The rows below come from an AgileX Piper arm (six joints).
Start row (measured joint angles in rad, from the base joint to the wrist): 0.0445, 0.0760, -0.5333, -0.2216, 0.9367, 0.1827
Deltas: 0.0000, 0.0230, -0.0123, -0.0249, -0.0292, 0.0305; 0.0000, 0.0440, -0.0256, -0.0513, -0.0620, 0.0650; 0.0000, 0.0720, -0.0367, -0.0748, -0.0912, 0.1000; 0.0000, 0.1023, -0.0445, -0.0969, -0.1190, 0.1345; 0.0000, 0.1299, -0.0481, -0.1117, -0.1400, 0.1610; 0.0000, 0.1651, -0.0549, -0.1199, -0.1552, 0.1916; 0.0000, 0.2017, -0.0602, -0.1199, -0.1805, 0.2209; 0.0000, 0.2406, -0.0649, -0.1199, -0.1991, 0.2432; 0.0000, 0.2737, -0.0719, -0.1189, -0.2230, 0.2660; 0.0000, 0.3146, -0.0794, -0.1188, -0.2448, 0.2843; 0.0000, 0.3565, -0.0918, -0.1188, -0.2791, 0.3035; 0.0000, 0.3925, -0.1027, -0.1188, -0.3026, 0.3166; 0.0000, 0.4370, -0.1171, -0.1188, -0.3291, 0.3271; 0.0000, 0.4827, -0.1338, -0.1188, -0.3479, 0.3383; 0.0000, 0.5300, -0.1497, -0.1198, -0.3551, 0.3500; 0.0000, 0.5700, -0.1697, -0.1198, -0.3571, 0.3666; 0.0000, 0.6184, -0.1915, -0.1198, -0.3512, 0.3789
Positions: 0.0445, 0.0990, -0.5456, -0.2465, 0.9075, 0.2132; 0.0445, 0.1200, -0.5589, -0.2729, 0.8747, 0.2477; 0.0445, 0.1480, -0.5700, -0.2964, 0.8455, 0.2827; 0.0445, 0.1783, -0.5778, -0.3185, 0.8177, 0.3172; 0.0445, 0.2059, -0.5814, -0.3333, 0.7967, 0.3437; 0.0445, 0.2411, -0.5882, -0.3415, 0.7815, 0.3743; 0.0445, 0.2777, -0.5935, -0.3415, 0.7562, 0.4036; 0.0445, 0.3166, -0.5982, -0.3415, 0.7376, 0.4259; 0.0445, 0.3497, -0.6052, -0.3405, 0.7137, 0.4487; 0.0445, 0.3906, -0.6127, -0.3404, 0.6919, 0.4670; 0.0445, 0.4325, -0.6251, -0.3404, 0.6576, 0.4862; 0.0445, 0.4685, -0.6360, -0.3404, 0.6341, 0.4993; 0.0445, 0.5130, -0.6504, -0.3404, 0.6076, 0.5098; 0.0445, 0.5587, -0.6671, -0.3404, 0.5888, 0.5210; 0.0445, 0.6060, -0.6830, -0.3414, 0.5816, 0.5327; 0.0445, 0.6460, -0.7030, -0.3414, 0.5796, 0.5493; 0.0445, 0.6944, -0.7248, -0.3414, 0.5855, 0.5616
